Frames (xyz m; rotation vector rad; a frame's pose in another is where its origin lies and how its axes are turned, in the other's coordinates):
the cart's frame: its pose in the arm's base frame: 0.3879 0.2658 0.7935 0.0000 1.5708 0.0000
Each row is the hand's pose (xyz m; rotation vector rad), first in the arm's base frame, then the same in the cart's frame.
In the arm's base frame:
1: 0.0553 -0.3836 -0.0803 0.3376 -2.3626 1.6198
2: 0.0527 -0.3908 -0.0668 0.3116 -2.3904 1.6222
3: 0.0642 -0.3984 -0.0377 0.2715 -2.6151 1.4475
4: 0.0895 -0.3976 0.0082 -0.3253 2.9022 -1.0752
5: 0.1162 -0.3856 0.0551 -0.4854 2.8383 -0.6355
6: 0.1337 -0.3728 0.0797 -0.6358 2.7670 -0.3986
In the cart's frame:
1: 0.8738 -0.6494 -0.3326 0.7593 1.6200 -1.1591
2: 0.8603 -0.6566 -0.3352 0.7678 1.6022 -1.1329
3: 0.8312 -0.6642 -0.3237 0.6501 1.5622 -0.9503
4: 0.7853 -0.6634 -0.2984 0.3840 1.4626 -0.7172
5: 0.7384 -0.6514 -0.2717 0.0784 1.3340 -0.5857
6: 0.7138 -0.6386 -0.2542 -0.1256 1.2550 -0.5476

